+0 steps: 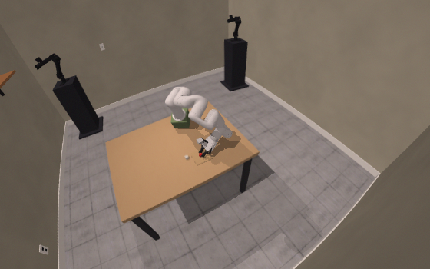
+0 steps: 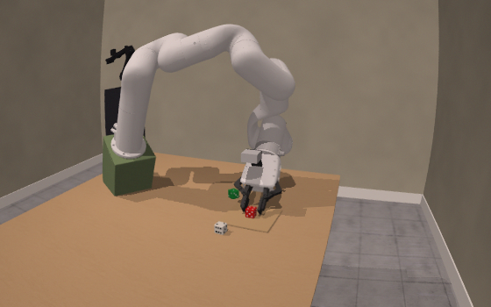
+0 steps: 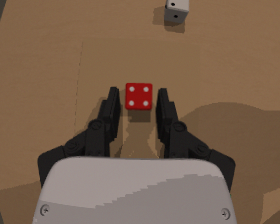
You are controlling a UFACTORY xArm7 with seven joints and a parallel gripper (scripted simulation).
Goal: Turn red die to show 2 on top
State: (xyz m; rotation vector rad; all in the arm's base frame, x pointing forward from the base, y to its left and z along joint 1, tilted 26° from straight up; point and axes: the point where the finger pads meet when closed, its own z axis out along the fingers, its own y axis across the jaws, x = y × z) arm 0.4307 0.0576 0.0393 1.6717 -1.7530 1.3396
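Right now the red die is 20 mm to the right of my hand and 10 mm below it. The rest, counted from my hand: tan mat (30 mm below, 20 mm to the right); green die (100 mm behind, 90 mm to the left, 20 mm below); white die (130 mm to the right, 30 mm behind, 20 mm below).
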